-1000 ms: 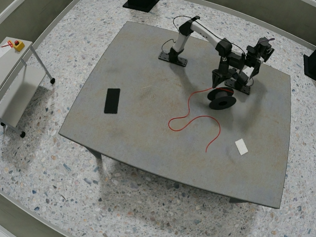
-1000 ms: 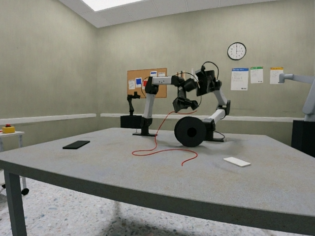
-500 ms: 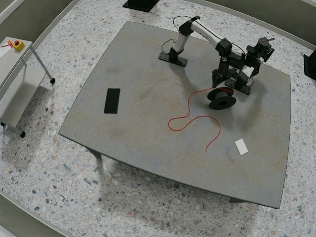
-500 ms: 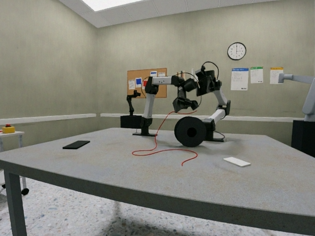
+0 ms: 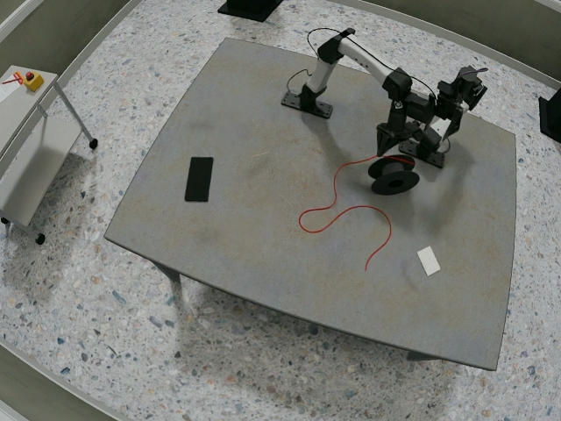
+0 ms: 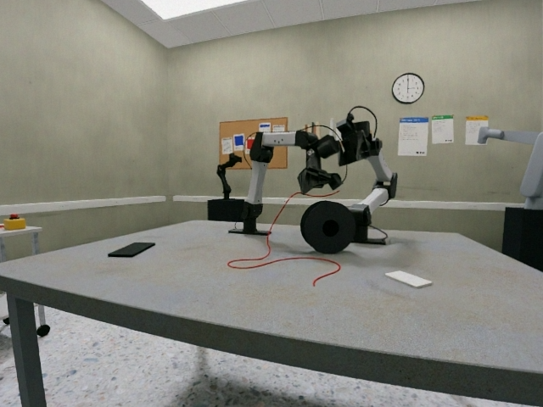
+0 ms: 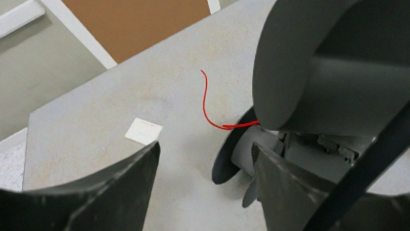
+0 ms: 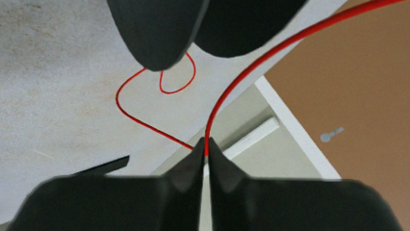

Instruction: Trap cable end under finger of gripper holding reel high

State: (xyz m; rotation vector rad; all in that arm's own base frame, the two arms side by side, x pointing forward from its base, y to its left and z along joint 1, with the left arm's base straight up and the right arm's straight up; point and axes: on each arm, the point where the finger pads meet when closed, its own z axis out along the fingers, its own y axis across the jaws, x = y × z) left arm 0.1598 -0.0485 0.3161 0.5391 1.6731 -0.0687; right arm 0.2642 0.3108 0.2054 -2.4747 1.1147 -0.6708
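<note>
Right now the black reel is 30 mm behind my right hand, 80 mm to the left of it and 120 mm below it. Round my right hand: white card (180 mm ahead, 310 mm to the left, 200 mm below).
Right now the black reel is 23 cm below my left hand, 6 cm to the right of it and 6 cm ahead of it. From my left hand the other things lie so: white card 31 cm below, 26 cm ahead, 17 cm to the left.
</note>
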